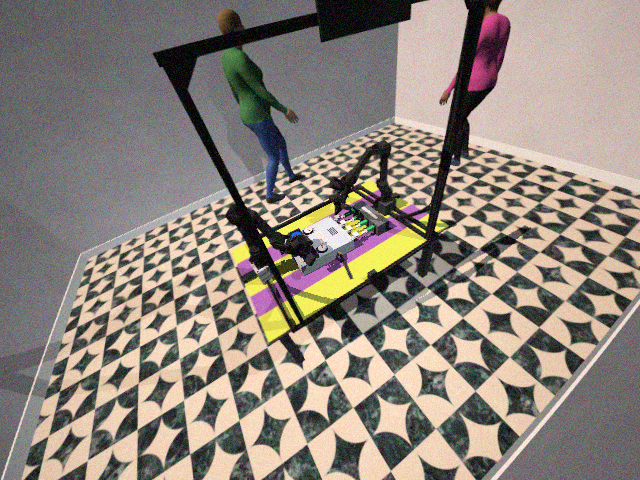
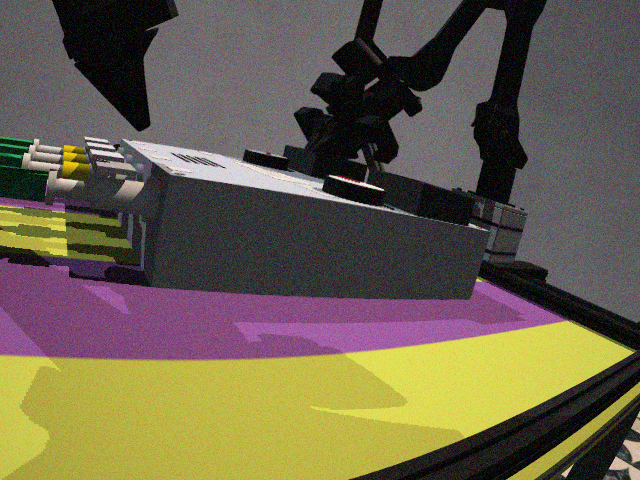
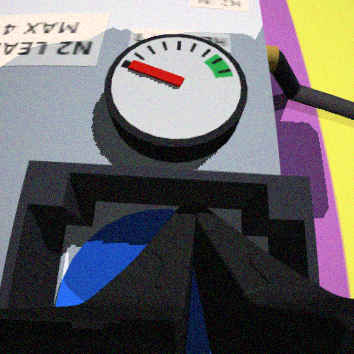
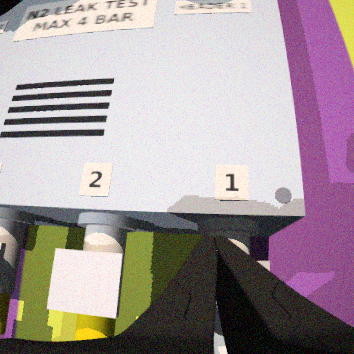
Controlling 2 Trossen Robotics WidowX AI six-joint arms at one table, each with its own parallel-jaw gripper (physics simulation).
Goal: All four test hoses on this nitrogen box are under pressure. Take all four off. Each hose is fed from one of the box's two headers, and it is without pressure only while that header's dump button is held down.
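Frame: origin at the left arm's base, x left, y ahead, z down, level; millimetres.
Seen in the pictures: left gripper, between the fingertips: (image 2: 297,166) (image 3: 190,216); right gripper, between the fingertips: (image 1: 335,215) (image 2: 143,128) (image 4: 211,246); left arm's base, origin of its link: (image 1: 261,263) (image 2: 491,200); right arm's base, origin of its link: (image 1: 385,199).
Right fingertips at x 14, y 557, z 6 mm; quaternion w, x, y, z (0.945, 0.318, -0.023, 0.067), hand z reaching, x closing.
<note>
Pixels of each thing's top centre, then the offset from my right fingertips to it. "*": a spot on its surface instead. Level surfaces: height alone.
- purple table top, height of its surface: dz +106 mm
- blue dump button, centre of its top: (image 3: 160,312) dx -145, dy -313, dz +23 mm
- black guard, a spot on its surface: (image 3: 165,182) * dx -150, dy -276, dz +0 mm
- gauge, a spot on its surface: (image 3: 175,91) * dx -157, dy -234, dz +11 mm
- Hose 2, a spot on its surface: (image 4: 86,282) * dx -61, dy +9, dz +29 mm
- black inlet hose, a spot on its surface: (image 3: 316,98) * dx -278, dy -181, dz +94 mm
- grey block, a spot on its surface: (image 1: 376,217) * dx -193, dy +176, dz +26 mm
The grey nitrogen box (image 1: 332,234) (image 2: 309,248) (image 3: 46,116) (image 4: 197,105) lies on the yellow and purple table top (image 1: 351,283). My left gripper (image 1: 311,258) (image 3: 190,216) is shut, with its tips on the blue dump button (image 3: 105,253) inside a black guard (image 3: 165,182). The gauge (image 3: 175,91) behind the button has its red needle far from the green mark. My right gripper (image 1: 340,206) (image 4: 211,246) is shut, empty, with its tips at port 1. Hose 2 (image 4: 86,282), with a white collar and a yellow band, sits in its port. The hoses (image 1: 357,224) stick out of the box's far side.
A black inlet hose (image 3: 316,98) (image 1: 345,267) leaves the box's near side. A grey block (image 1: 376,217) lies beyond the hose ends. A black gantry (image 1: 199,124) spans the table. A person in green (image 1: 251,90) and one in pink (image 1: 485,52) stand behind.
</note>
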